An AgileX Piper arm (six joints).
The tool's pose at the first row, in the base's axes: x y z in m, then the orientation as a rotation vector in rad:
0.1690 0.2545 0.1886 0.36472 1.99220 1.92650
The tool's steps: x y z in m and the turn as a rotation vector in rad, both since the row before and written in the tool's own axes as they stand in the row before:
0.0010 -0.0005 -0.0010 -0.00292 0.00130 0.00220
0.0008 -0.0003 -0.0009 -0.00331 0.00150 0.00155
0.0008 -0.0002 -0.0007 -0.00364 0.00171 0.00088
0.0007 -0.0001 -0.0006 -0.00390 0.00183 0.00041
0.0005 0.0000 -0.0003 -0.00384 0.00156 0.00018
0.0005 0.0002 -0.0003 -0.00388 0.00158 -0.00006
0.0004 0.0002 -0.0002 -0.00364 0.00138 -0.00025
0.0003 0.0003 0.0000 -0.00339 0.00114 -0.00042
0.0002 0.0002 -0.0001 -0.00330 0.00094 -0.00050
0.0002 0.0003 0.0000 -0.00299 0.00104 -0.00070
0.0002 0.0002 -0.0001 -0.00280 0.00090 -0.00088
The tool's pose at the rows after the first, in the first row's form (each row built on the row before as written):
0.1677 0.2540 0.1881 0.36515 1.99041 1.93126
0.1666 0.2535 0.1878 0.36461 1.98821 1.93609
0.1656 0.2532 0.1876 0.36308 1.98566 1.94094
0.1647 0.2529 0.1875 0.36087 1.98282 1.94581
0.1641 0.2528 0.1875 0.35868 1.97982 1.95033
0.1635 0.2527 0.1877 0.35620 1.97673 1.95474
0.1630 0.2527 0.1879 0.35376 1.97372 1.95870
0.1627 0.2528 0.1882 0.35142 1.97079 1.96219
0.1625 0.2528 0.1884 0.34920 1.96781 1.96543
0.1623 0.2529 0.1887 0.34676 1.96517 1.96831
0.1621 0.2529 0.1889 0.34431 1.96260 1.97083

